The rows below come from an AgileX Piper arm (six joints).
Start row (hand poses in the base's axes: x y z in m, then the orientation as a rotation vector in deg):
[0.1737 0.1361 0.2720 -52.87 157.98 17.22]
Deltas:
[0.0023 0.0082 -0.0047 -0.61 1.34 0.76]
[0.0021 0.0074 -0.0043 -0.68 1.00 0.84]
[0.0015 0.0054 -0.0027 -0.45 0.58 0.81]
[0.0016 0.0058 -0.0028 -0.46 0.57 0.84]
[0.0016 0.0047 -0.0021 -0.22 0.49 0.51]
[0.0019 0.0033 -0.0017 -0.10 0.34 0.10]
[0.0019 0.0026 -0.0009 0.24 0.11 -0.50]
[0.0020 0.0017 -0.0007 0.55 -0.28 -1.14]
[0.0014 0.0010 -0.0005 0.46 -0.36 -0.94]
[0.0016 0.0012 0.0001 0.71 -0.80 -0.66]
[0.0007 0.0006 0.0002 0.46 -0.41 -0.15]
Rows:
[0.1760 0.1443 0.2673 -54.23 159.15 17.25]
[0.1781 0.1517 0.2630 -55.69 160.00 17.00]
[0.1796 0.1571 0.2603 -57.02 160.38 16.82]
[0.1812 0.1629 0.2575 -58.40 160.73 16.62]
[0.1828 0.1676 0.2554 -59.25 161.04 16.67]
[0.1847 0.1709 0.2537 -59.46 161.34 16.75]
[0.1866 0.1735 0.2528 -58.71 161.55 17.09]
[0.1886 0.1752 0.2521 -56.92 161.54 17.56]
[0.1900 0.1762 0.2516 -55.43 161.40 17.88]
[0.1916 0.1774 0.2517 -54.25 160.64 18.32]
[0.1923 0.1780 0.2519 -53.90 160.13 18.70]

